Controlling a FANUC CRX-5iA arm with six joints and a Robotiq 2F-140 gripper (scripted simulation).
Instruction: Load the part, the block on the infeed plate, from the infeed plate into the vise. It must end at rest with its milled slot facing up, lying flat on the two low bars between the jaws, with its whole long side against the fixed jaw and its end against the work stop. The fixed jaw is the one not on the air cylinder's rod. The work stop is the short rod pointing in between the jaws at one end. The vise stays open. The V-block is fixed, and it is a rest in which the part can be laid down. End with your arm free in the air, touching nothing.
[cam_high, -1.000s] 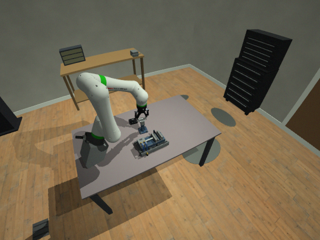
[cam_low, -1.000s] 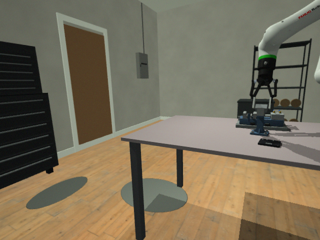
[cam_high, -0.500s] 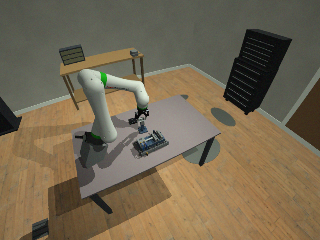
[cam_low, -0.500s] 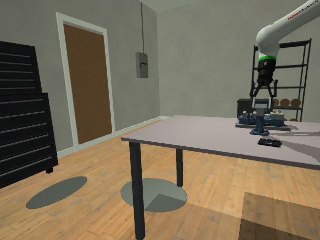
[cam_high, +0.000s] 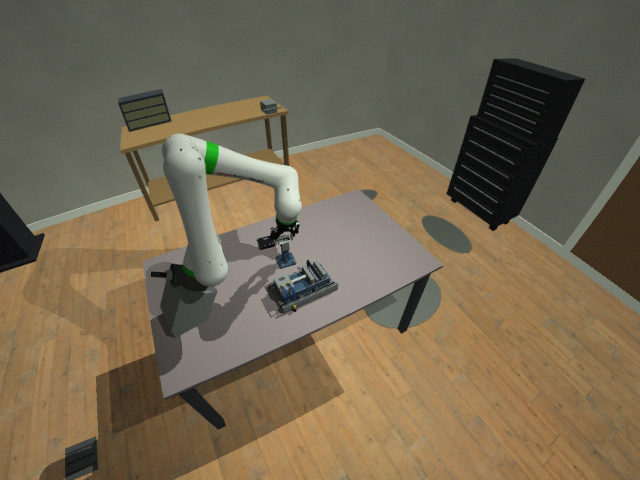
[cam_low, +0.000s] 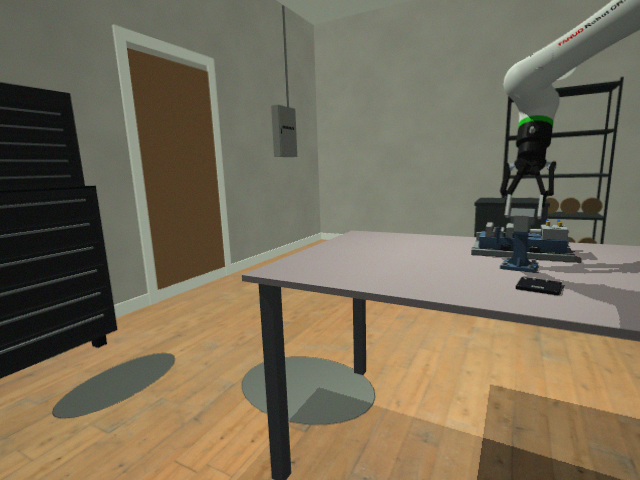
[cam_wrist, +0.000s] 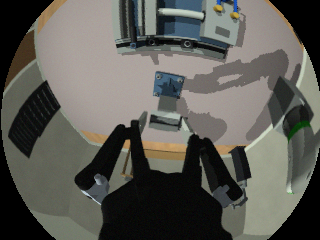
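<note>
Now: the part 2 cm below my hand and 1 cm to the left of it. The rest, counted from my hand: air cylinder (20 cm to the right, 10 cm below, 9 cm behind); vise (20 cm to the right, 14 cm below, 1 cm ahead); black infeed plate (19 cm to the left, 17 cm below, 5 cm behind).
</note>
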